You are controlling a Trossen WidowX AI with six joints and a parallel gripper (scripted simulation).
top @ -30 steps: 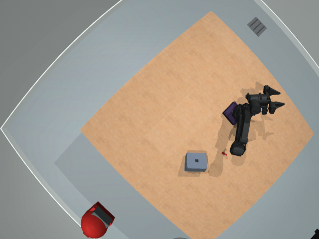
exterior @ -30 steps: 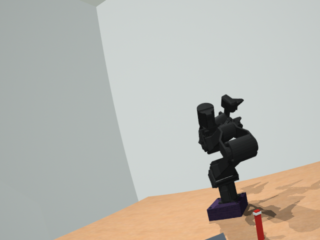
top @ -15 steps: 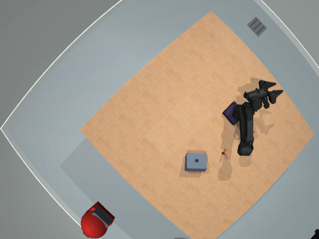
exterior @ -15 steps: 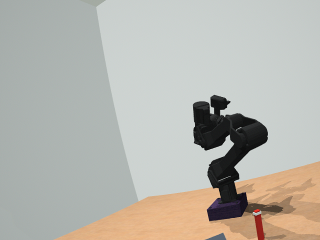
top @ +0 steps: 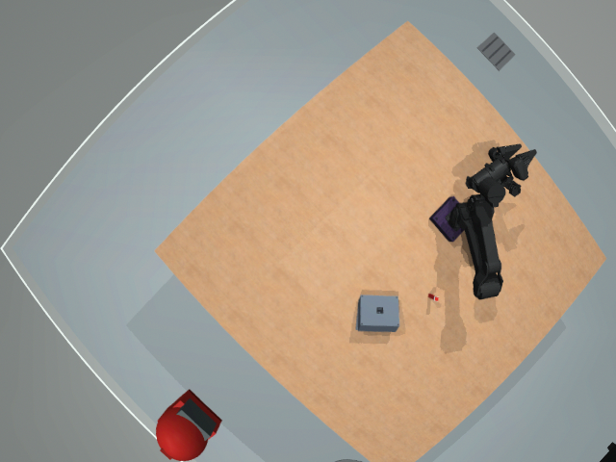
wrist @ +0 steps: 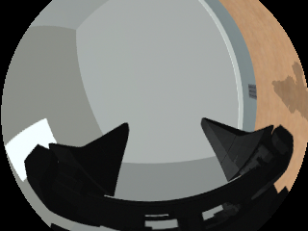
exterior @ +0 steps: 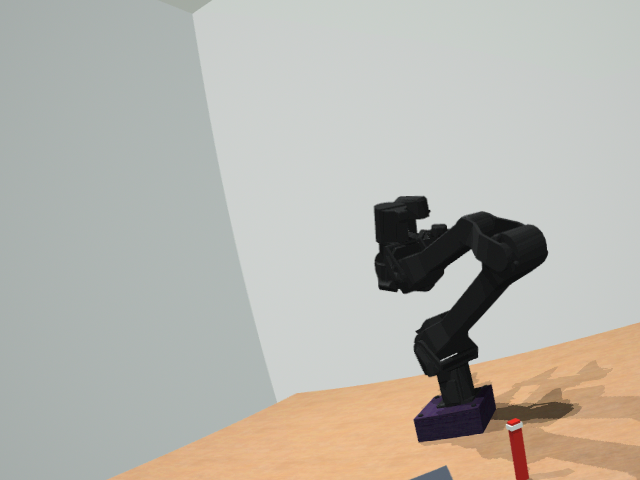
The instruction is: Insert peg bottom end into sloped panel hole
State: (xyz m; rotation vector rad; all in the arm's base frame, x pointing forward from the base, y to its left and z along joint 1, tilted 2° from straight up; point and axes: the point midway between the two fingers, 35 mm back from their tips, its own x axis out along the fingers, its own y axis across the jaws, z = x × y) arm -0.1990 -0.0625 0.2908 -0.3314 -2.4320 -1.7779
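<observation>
Right now the red peg is 47 cm ahead of my gripper tip, 29 cm below it and 22 cm to the left of it. The rest, counted from my gripper tip: panel (65 cm ahead, 30 cm below, 13 cm to the left).
</observation>
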